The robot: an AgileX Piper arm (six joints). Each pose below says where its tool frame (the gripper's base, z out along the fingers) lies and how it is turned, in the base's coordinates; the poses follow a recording.
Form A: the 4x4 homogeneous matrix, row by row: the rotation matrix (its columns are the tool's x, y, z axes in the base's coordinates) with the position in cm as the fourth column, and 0 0 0 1 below. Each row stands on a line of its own.
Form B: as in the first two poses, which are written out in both.
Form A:
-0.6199 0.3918 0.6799 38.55
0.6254 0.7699 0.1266 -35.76
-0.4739 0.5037 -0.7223 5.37
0 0 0 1
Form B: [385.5 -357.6 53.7], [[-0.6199 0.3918 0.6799], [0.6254 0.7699 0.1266], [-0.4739 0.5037 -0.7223]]
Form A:
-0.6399 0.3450 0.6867 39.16
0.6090 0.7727 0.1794 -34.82
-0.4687 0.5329 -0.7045 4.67
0 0 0 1
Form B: [391.6 -348.2 46.7], [[-0.6399 0.3450 0.6867], [0.6090 0.7727 0.1794], [-0.4687 0.5329 -0.7045]]
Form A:
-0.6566 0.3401 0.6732 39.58
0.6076 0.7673 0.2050 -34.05
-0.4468 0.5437 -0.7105 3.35
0 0 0 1
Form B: [395.8 -340.5 33.5], [[-0.6566 0.3401 0.6732], [0.6076 0.7673 0.2050], [-0.4468 0.5437 -0.7105]]
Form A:
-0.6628 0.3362 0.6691 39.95
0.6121 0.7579 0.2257 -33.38
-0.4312 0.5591 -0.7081 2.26
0 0 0 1
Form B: [399.5 -333.8 22.6], [[-0.6628 0.3362 0.6691], [0.6121 0.7579 0.2257], [-0.4312 0.5591 -0.7081]]
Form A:
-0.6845 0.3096 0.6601 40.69
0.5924 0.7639 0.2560 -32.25
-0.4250 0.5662 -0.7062 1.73
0 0 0 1
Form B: [406.9 -322.5 17.3], [[-0.6845 0.3096 0.6601], [0.5924 0.7639 0.2560], [-0.4250 0.5662 -0.7062]]
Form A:
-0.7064 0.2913 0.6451 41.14
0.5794 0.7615 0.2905 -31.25
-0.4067 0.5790 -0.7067 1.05
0 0 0 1
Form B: [411.4 -312.5 10.5], [[-0.7064 0.2913 0.6451], [0.5794 0.7615 0.2905], [-0.4067 0.5790 -0.7067]]
